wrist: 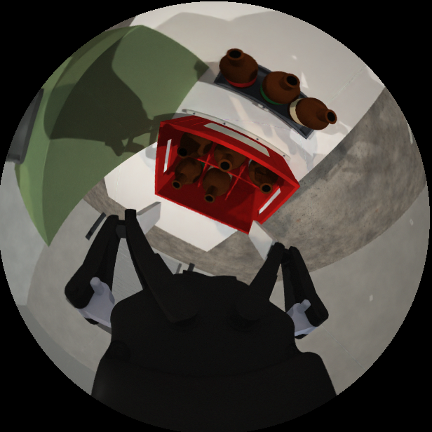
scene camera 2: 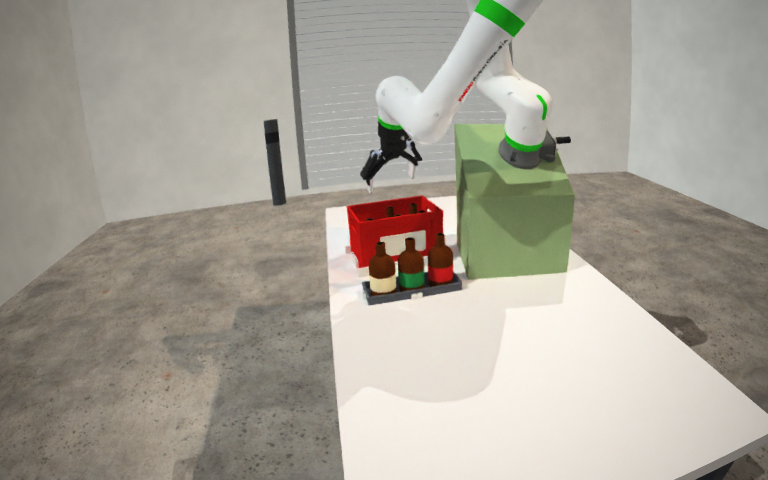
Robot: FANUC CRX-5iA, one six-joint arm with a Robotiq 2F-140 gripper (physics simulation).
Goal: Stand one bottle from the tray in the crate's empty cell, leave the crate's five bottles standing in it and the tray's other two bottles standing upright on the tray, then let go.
Labels:
my gripper: wrist; scene camera 2
green-labelled bottle: wrist 277, 87; scene camera 2 410, 262
red-labelled bottle: wrist; scene camera 2
same spot on red-labelled bottle: [wrist: 240, 69] = [scene camera 2: 434, 245]
same spot on my gripper: [scene camera 2: 375, 161] = [wrist: 307, 290]

